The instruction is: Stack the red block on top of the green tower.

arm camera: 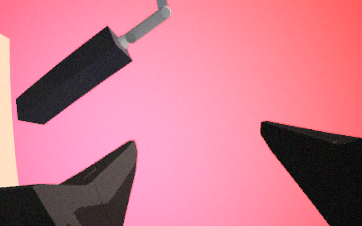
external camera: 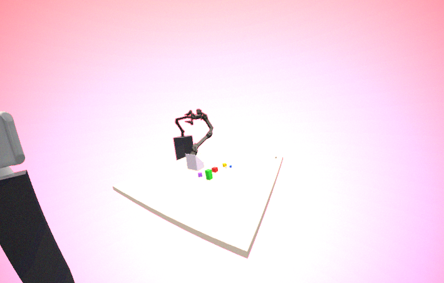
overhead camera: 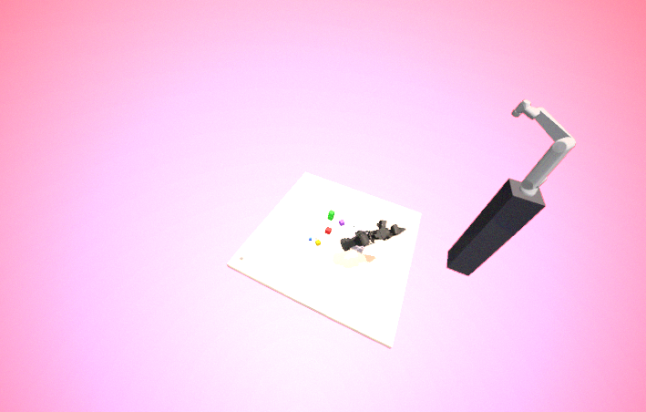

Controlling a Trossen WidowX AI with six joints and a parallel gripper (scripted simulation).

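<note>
My gripper tip is now 540 mm above the red block, 520 mm short of it and 200 mm to the left of it. Round my gripper tip: purple block (540 mm below, 440 mm ahead, 340 mm to the right); then blue block (620 mm ahead, 550 mm below, 60 mm to the right); then yellow block (540 mm below, 540 mm ahead, 50 mm to the right).
</note>
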